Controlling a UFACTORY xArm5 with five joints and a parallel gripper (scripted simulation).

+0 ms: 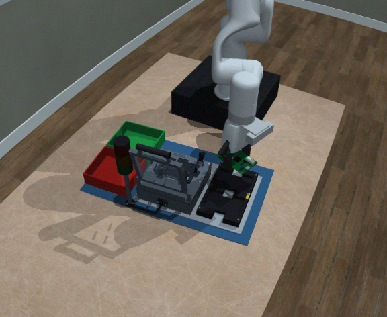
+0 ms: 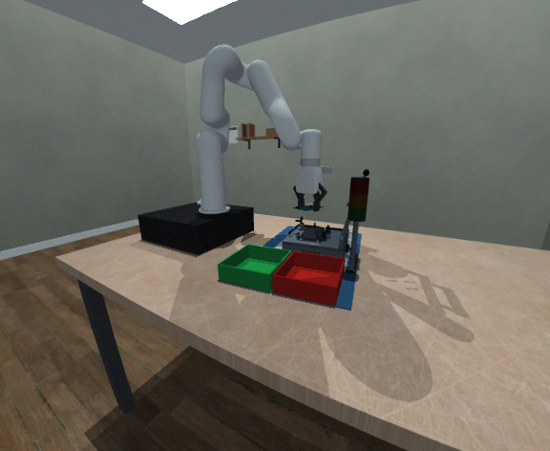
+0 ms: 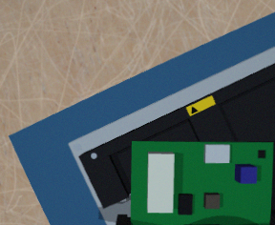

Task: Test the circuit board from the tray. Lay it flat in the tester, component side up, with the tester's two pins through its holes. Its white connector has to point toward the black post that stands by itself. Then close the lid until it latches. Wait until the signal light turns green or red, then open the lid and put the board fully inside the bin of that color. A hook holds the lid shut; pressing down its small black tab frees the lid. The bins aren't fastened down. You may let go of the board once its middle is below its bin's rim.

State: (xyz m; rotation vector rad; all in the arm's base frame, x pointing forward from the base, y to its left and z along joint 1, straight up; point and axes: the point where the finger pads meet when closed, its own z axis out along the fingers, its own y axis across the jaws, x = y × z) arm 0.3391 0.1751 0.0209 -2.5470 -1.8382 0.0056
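Right now my hand is right at the green circuit board. The rest, counted from my hand: lid (210 mm ahead, 140 mm to the right, 60 mm above); then green bin (370 mm to the right, 110 mm below); then black latch (110 mm to the right, 30 mm below, 10 mm ahead).
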